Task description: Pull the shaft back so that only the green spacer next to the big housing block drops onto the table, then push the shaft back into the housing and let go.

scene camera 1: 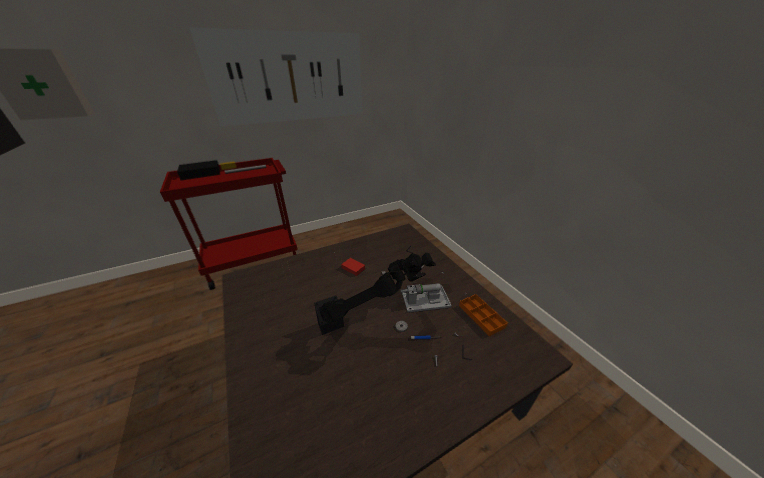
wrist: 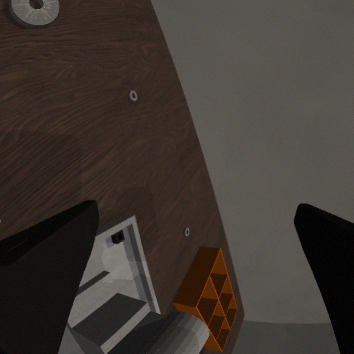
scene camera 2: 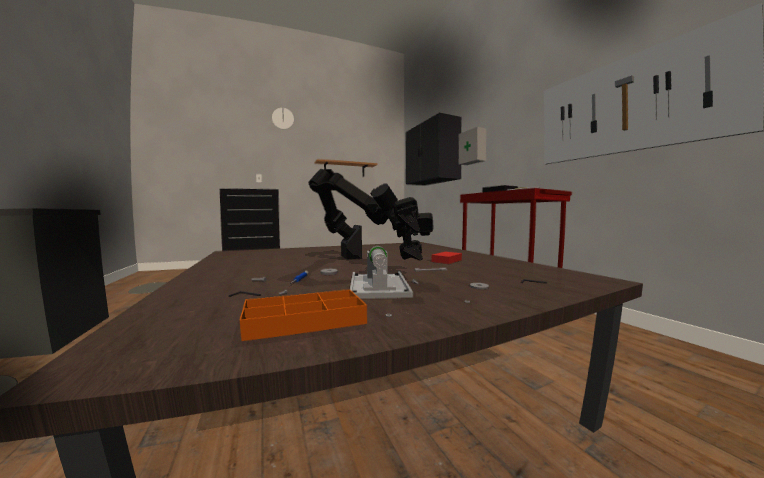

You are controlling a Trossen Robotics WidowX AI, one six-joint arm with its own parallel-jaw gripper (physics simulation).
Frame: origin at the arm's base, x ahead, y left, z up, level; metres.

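Seen in the pictures: gripper, fingertip midpoint: [scene camera 1: 430, 269] [wrist: 202, 213] [scene camera 2: 419, 246]; arm's base, link origin: [scene camera 1: 327, 311] [scene camera 2: 349, 234].
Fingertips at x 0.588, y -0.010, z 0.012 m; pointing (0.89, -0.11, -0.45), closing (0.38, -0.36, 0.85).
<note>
Pixels of each thing's top centre, then the offset from my fingertips to it. "pt": a spot on its surface instead.
- white base plate, surface spot: [wrist: 145, 281] [scene camera 2: 382, 292] pt 0.020 m ahead, 0.117 m right, 0.103 m down
- green spacer, surface spot: [scene camera 2: 377, 247] [scene camera 1: 422, 285] pt 0.109 m back, 0.070 m right, 0.012 m down
- short shaft end, surface spot: [scene camera 1: 403, 290] pt 0.199 m back, 0.036 m right, 0.030 m down
- orange compartment tray, top centre: [wrist: 221, 308] [scene camera 2: 303, 302] [scene camera 1: 482, 311] 0.087 m ahead, 0.311 m right, 0.080 m down
- red box, top centre: [scene camera 2: 447, 253] [scene camera 1: 353, 264] 0.307 m back, 0.344 m left, 0.085 m down
- grey disc, top centre: [scene camera 2: 329, 270] [scene camera 1: 401, 325] 0.292 m back, 0.164 m right, 0.105 m down
- blue screwdriver, top centre: [scene camera 2: 298, 274] [scene camera 1: 426, 335] 0.229 m back, 0.275 m right, 0.097 m down
The white base plate [scene camera 1: 414, 308] [scene camera 2: 394, 293] [wrist: 145, 281] carries the grey housing block [scene camera 1: 412, 295] and a thick light-grey cylinder [scene camera 1: 431, 288] [scene camera 2: 379, 260] [wrist: 187, 334] on a support. The green spacer [scene camera 1: 420, 288] [scene camera 2: 377, 248] shows as a thin ring between the block and the cylinder in scene camera 1; it does not show in the wrist view. A short shaft end [scene camera 1: 403, 290] sticks out left of the block. My gripper [scene camera 1: 418, 276] [scene camera 2: 411, 254] [wrist: 202, 213] is open and empty, raised beside the base plate on its far side in scene camera 1.
An orange compartment tray [scene camera 1: 478, 324] [scene camera 2: 304, 325] [wrist: 190, 275] lies beyond the cylinder end. A red box [scene camera 1: 353, 266] [scene camera 2: 446, 257], a grey disc [scene camera 1: 397, 328] [scene camera 2: 322, 271] and a blue screwdriver [scene camera 1: 421, 337] [scene camera 2: 300, 276] lie around. Another disc [scene camera 2: 473, 286] [wrist: 35, 16] lies on the gripper side.
</note>
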